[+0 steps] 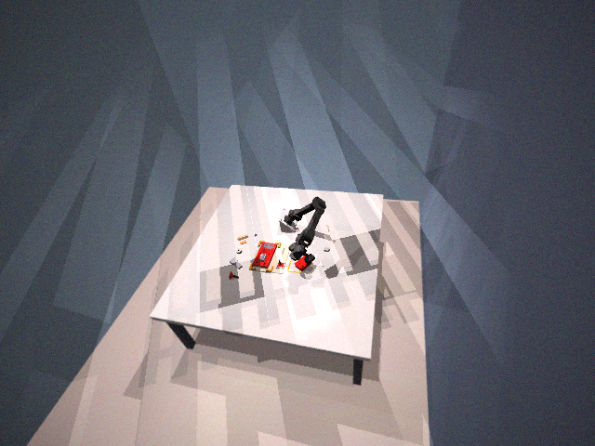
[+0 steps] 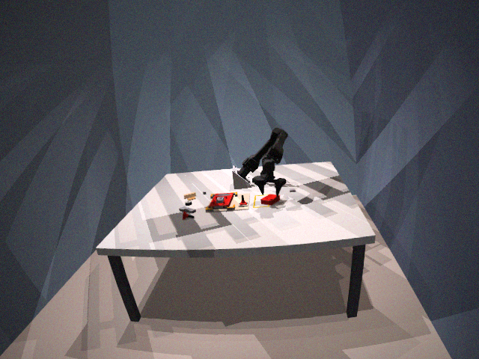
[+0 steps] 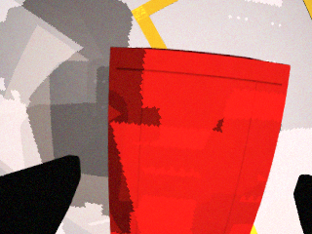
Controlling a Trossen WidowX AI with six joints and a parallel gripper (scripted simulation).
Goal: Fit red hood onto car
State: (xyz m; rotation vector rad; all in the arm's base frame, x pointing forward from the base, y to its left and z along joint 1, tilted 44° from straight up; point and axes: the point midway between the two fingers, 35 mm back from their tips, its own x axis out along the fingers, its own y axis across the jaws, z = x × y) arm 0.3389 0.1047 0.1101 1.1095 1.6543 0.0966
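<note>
My gripper tip is 2 cm above the red hood. The rest, counted from my gripper tip: tan piece (47 cm to the right, 21 cm behind, 2 cm below); jig (24 cm to the right, 4 cm behind, 2 cm below).
</note>
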